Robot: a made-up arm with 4 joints.
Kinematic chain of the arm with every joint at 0, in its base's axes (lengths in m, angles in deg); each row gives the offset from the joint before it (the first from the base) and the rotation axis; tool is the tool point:
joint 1: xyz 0 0 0.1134 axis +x
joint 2: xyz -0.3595 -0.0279 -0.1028 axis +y
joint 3: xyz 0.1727 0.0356 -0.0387 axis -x
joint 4: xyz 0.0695 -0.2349 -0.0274 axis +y
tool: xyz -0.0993 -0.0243 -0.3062
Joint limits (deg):
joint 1: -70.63..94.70
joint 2: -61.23..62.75
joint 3: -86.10..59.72
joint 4: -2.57..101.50
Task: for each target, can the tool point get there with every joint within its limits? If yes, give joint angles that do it. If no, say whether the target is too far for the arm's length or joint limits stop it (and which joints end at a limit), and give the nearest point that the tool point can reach.
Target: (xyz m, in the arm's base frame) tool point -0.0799 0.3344 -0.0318
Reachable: yes | joints 57.69 -48.92 -56.84 33.69
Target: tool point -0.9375 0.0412 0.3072
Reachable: no: joint limits stop it (at a limit: joint 1, joint 2) | nearest point -0.6644 0.1831 0.2463 | short by 0.314 m
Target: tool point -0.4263 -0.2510 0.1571
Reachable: yes | joints -20.28 9.52 35.27 62.48
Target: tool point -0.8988 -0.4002 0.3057
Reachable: no: joint limits stop it (at a limit: joint 1, joint 2) | nearest point -0.6646 -0.3739 0.1870 | short by 0.264 m
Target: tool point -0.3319 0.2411 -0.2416
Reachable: yes | joints 46.80 -16.36 -42.70 53.21
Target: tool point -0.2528 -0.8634 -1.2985
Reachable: no: too far | nearest point -0.3259 -0.3089 -0.3917 | short by 1.065 m
